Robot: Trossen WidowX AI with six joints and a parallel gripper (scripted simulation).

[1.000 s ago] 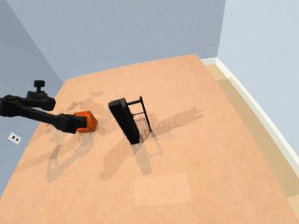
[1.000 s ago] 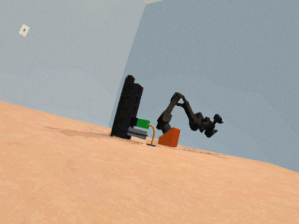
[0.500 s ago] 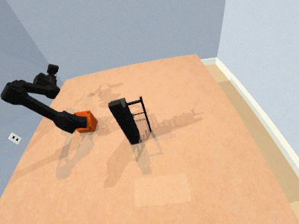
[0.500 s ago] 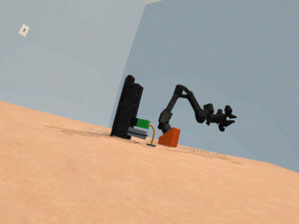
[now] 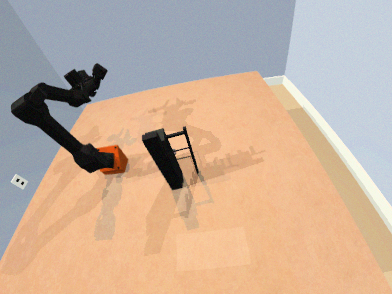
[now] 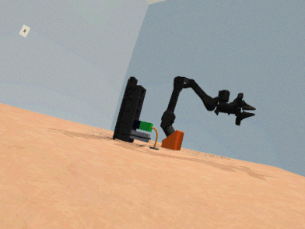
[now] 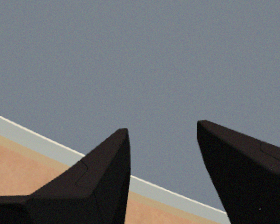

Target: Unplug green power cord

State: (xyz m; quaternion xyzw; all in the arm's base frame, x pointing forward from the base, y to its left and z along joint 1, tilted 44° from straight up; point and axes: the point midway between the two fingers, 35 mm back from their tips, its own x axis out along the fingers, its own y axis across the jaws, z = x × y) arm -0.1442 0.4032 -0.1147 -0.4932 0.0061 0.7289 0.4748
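The green plug lies 41 cm ahead of my gripper tip, 39 cm to the right of it and 19 cm below it.
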